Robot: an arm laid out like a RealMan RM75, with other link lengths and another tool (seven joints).
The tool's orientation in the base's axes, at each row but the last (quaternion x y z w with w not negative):
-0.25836, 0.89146, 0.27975, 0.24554
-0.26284, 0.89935, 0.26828, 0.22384
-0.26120, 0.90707, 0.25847, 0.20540
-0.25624, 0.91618, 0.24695, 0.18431
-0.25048, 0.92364, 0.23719, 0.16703
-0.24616, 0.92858, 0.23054, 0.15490
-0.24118, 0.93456, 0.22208, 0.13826
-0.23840, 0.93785, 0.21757, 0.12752
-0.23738, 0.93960, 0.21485, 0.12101
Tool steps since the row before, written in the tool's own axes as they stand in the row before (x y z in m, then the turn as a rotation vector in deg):
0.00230, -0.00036, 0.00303, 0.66, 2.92, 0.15
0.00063, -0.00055, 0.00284, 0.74, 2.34, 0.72
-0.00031, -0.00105, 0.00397, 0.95, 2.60, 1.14
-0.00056, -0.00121, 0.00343, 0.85, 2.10, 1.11
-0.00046, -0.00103, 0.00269, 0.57, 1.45, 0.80
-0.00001, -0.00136, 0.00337, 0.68, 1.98, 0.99
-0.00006, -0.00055, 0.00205, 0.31, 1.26, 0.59
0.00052, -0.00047, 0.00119, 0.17, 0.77, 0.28
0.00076, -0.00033, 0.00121, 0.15, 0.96, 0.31
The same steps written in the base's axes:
-0.00061, 0.00090, -0.00366, -2.19, 1.95, 0.59
0.00059, 0.00109, -0.00269, -1.76, 1.85, -0.09
0.00179, 0.00164, -0.00333, -1.98, 2.21, -0.43
0.00185, 0.00118, -0.00295, -1.62, 1.85, -0.54
0.00145, 0.00080, -0.00241, -1.10, 1.30, -0.39
0.00131, 0.00065, -0.00332, -1.44, 1.77, -0.41
0.00064, 0.00058, -0.00194, -0.82, 1.15, -0.18
-0.00005, -0.00002, -0.00138, -0.49, 0.67, -0.04
-0.00034, 0.00000, -0.00143, -0.57, 0.85, 0.01

